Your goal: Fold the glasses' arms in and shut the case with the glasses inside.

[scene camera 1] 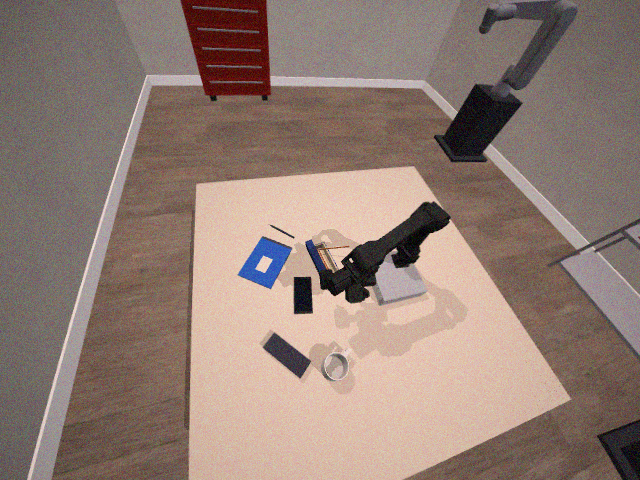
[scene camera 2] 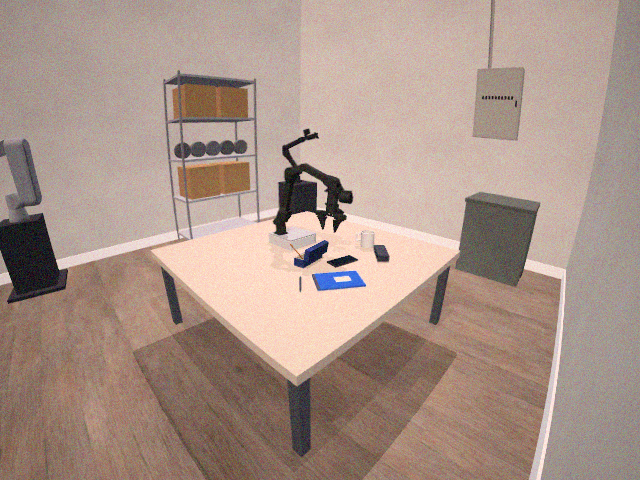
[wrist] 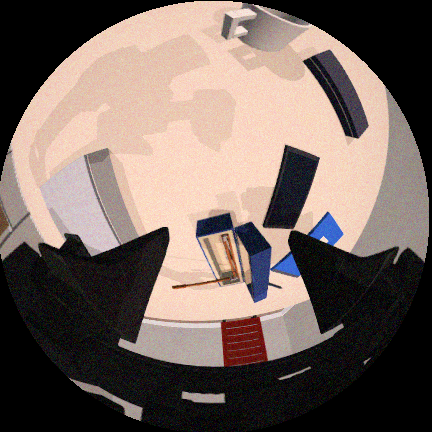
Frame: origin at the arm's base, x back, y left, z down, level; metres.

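Seen in the pictures: gripper, fingertip midpoint: point(scene camera 2: 328, 231) point(wrist: 232, 235); arm's base, link origin: point(scene camera 1: 400, 260) point(scene camera 2: 280, 233) point(wrist: 77, 245).
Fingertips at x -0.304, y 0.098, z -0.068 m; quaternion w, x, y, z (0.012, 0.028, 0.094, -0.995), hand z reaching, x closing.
Pixels of each thing's top centre, then the offset from my fingertips to it. "*": a spot on its surface instead.
- dark blue glasses case, surface spot: point(wrist: 260, 270) * dz +0.030, dx -0.054, dy -0.094 m
- glasses, surface spot: point(wrist: 231, 276) * dz +0.090, dx -0.032, dy -0.199 m
- black phone, top centre: point(wrist: 292, 193) point(scene camera 1: 302, 294) point(scene camera 2: 342, 260) dz +0.119, dx -0.128, dy -0.018 m
- blue book, top centre: point(wrist: 311, 252) point(scene camera 1: 266, 260) point(scene camera 2: 338, 279) dz +0.119, dx -0.265, dy -0.184 m
- pen, top centre: point(scene camera 2: 300, 283) point(scene camera 1: 281, 230) dz +0.118, dx -0.190, dy -0.335 m
- dark oblong box, top centre: point(wrist: 348, 92) point(scene camera 1: 287, 354) point(scene camera 2: 381, 250) dz +0.092, dx -0.210, dy +0.193 m
- mug, surface spot: point(scene camera 1: 336, 366) * dz +0.119, dx -0.046, dy +0.254 m
The dark blue glasses case point(scene camera 1: 316, 258) point(scene camera 2: 315, 252) point(wrist: 260, 270) stands open on the table, its lid upright on the side toward the blue book. The glasses point(wrist: 231, 276) lie in its cream-lined base. One thin orange-brown glasses arm point(scene camera 1: 339, 246) point(scene camera 2: 296, 251) point(wrist: 197, 284) sticks out over the base's open side toward the robot's mount. The other glasses arm point(wrist: 230, 255) appears to lie along the inside of the base. My gripper point(scene camera 2: 329, 230) point(wrist: 232, 235) is open and empty, above the table and higher than the case. In scene camera 1 the robot's arm hides its fingertips.
A black phone point(scene camera 1: 302, 295) point(scene camera 2: 342, 260) point(wrist: 291, 187) lies beside the lid, near a blue book point(scene camera 1: 252, 267) point(scene camera 2: 324, 281) and a pen point(scene camera 1: 281, 230) point(scene camera 2: 300, 283). A dark oblong box point(scene camera 1: 285, 354) point(scene camera 2: 381, 253) point(wrist: 342, 95) and a mug point(scene camera 1: 336, 366) point(scene camera 2: 367, 239) point(wrist: 275, 30) are farther off.
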